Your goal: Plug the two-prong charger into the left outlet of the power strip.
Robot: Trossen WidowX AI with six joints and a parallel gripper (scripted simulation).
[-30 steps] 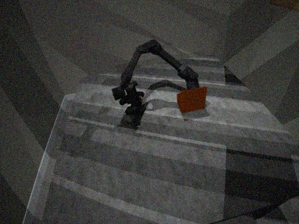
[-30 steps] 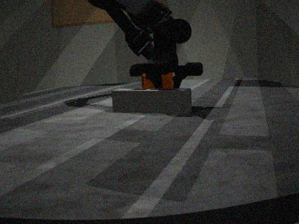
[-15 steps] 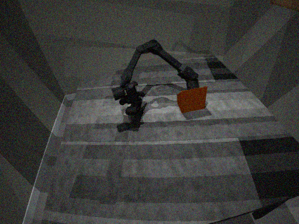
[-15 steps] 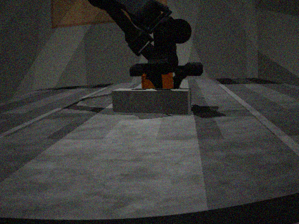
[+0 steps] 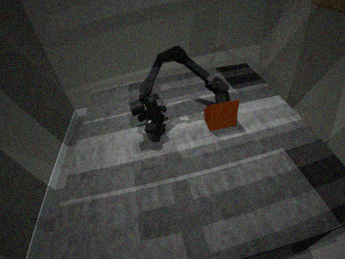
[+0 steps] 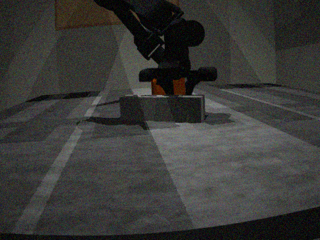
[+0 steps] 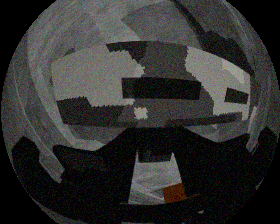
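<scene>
My gripper tip is now 1 cm short of the dark block, 1 cm to the left of it and 1 cm below it.
</scene>
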